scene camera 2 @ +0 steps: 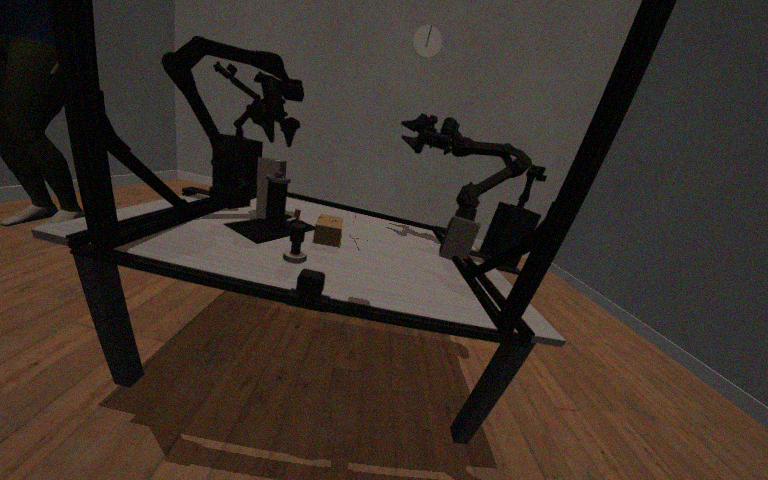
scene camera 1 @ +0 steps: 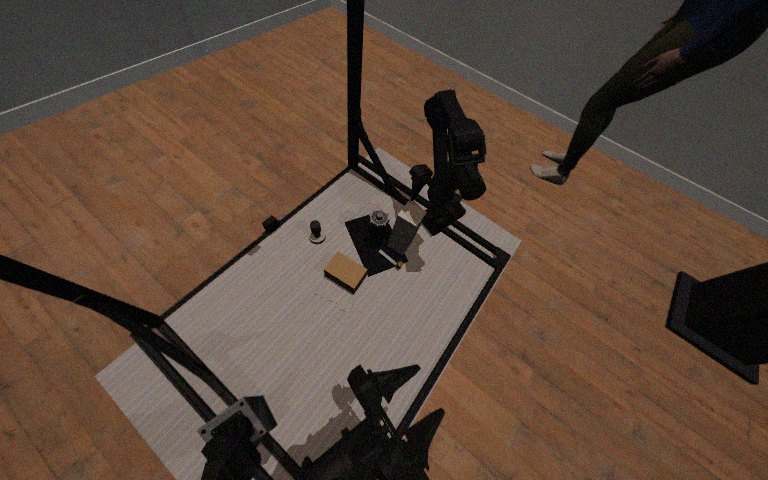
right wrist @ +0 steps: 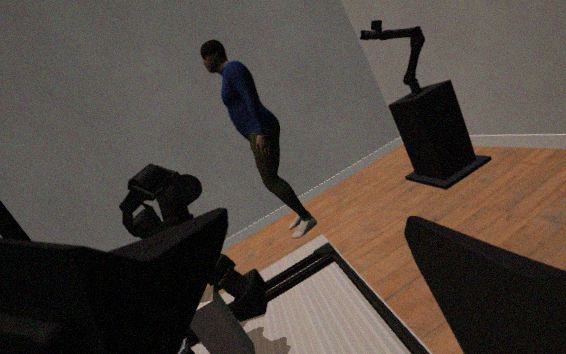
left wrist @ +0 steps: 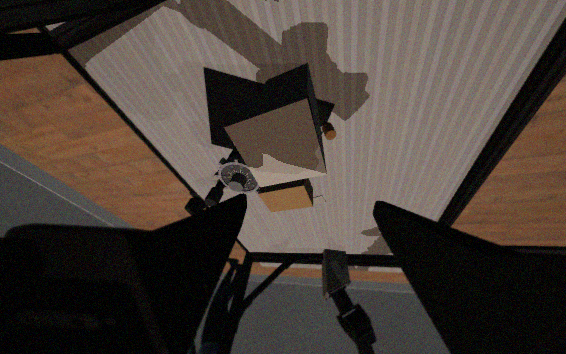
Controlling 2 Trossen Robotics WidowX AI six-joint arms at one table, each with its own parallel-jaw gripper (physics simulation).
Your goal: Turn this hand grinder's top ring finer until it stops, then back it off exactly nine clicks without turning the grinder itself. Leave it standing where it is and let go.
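Places are measured from the left arm's base along level axes (x ahead, y left, z up), in millimetres.
Pixels of known places: left gripper, fingertip midpoint: (scene camera 2: 281,144) (scene camera 1: 420,211) (left wrist: 309,203); right gripper, fingertip midpoint: (scene camera 2: 401,129) (scene camera 1: 431,388) (right wrist: 316,221); left arm's base, origin of the base link: (scene camera 2: 230,184) (right wrist: 243,288); right arm's base, origin of the base link: (scene camera 2: 463,223) (scene camera 1: 233,431) (left wrist: 337,291).
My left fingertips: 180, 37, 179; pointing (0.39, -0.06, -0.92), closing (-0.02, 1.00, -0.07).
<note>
For each thing: its top centre in the pictures, then the offset to it from my left fingertips, as dx, dy, dz.
- dark hand grinder, middle of its top: (left wrist: 235,186) (scene camera 1: 379,214) (scene camera 2: 279,172) +77, -89, -74
- black mat, middle of its top: (left wrist: 264,126) (scene camera 2: 275,226) (scene camera 1: 375,241) +77, -86, -249
- tall grey box, middle of its top: (left wrist: 277,158) (right wrist: 197,301) (scene camera 1: 411,213) (scene camera 2: 273,158) +1, -29, -47
- orange-topped box, middle of its top: (left wrist: 285,200) (scene camera 2: 330,220) (scene camera 1: 345,269) +241, -26, -191
- black knobbed tool, middle of its top: (scene camera 2: 298,225) (left wrist: 210,203) (scene camera 1: 314,224) +252, -212, -161
The dark hand grinder (scene camera 1: 380,230) (scene camera 2: 276,200) stands upright on a black mat (scene camera 1: 357,230) (scene camera 2: 243,228) (left wrist: 220,110). Its light, toothed top ring finer (scene camera 1: 379,217) (left wrist: 239,176) faces up; its marks are too small to read. My left gripper (scene camera 2: 280,142) (left wrist: 309,203) is open and empty, pointing down above the grinder and the tall box beside it, touching neither. In scene camera 1 its fingers are partly hidden. My right gripper (scene camera 1: 430,388) (scene camera 2: 402,129) (right wrist: 316,221) is open and empty, raised on its own side of the table, far from the grinder.
A tall grey box (scene camera 1: 403,236) (scene camera 2: 263,186) (left wrist: 277,132) stands close beside the grinder. An orange-topped box (scene camera 1: 346,270) (scene camera 2: 328,229) (left wrist: 287,198), a black knobbed tool (scene camera 1: 315,227) (scene camera 2: 296,237) and a small orange-ended cylinder (scene camera 1: 399,264) (left wrist: 330,132) are nearby. Frame posts rise at the table's edge.
</note>
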